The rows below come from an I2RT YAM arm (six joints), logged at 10 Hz.
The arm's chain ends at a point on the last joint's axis. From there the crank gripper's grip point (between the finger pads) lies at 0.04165 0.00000 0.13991 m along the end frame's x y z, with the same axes.
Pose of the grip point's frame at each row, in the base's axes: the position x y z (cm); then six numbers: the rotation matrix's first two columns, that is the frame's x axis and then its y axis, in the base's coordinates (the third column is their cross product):
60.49, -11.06, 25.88, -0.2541, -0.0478, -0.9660, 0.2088, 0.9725, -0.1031
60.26, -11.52, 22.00, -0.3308, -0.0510, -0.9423, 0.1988, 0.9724, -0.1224
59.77, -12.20, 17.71, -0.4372, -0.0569, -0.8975, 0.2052, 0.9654, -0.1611
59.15, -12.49, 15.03, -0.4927, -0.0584, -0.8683, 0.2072, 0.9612, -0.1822
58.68, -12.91, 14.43, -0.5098, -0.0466, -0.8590, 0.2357, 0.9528, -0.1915
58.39, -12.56, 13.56, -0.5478, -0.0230, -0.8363, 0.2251, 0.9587, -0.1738
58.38, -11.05, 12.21, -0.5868, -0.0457, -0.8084, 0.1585, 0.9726, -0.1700
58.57, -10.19, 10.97, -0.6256, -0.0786, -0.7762, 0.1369, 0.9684, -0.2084
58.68, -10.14, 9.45, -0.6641, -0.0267, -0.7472, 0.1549, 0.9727, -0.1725
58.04, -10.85, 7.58, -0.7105, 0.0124, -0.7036, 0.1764, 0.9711, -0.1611
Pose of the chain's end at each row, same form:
48.34, -7.67, 33.22, -0.2541, -0.0478, -0.9660, 0.2088, 0.9725, -0.1031
48.73, -8.12, 30.28, -0.3308, -0.0510, -0.9423, 0.1988, 0.9724, -0.1224
49.34, -8.40, 27.19, -0.4372, -0.0569, -0.8975, 0.2052, 0.9654, -0.1611
49.38, -8.47, 25.10, -0.4927, -0.0584, -0.8683, 0.2072, 0.9612, -0.1822
49.23, -8.52, 24.65, -0.5098, -0.0466, -0.8590, 0.2357, 0.9528, -0.1915
49.40, -8.50, 24.32, -0.5478, -0.0230, -0.8363, 0.2251, 0.9587, -0.1738
49.71, -7.67, 23.46, -0.5868, -0.0457, -0.8084, 0.1585, 0.9726, -0.1700
50.43, -6.55, 22.53, -0.6256, -0.0786, -0.7762, 0.1369, 0.9684, -0.2084
51.21, -6.81, 21.54, -0.6641, -0.0267, -0.7472, 0.1549, 0.9727, -0.1725
51.47, -7.56, 20.19, -0.7105, 0.0124, -0.7036, 0.1764, 0.9711, -0.1611

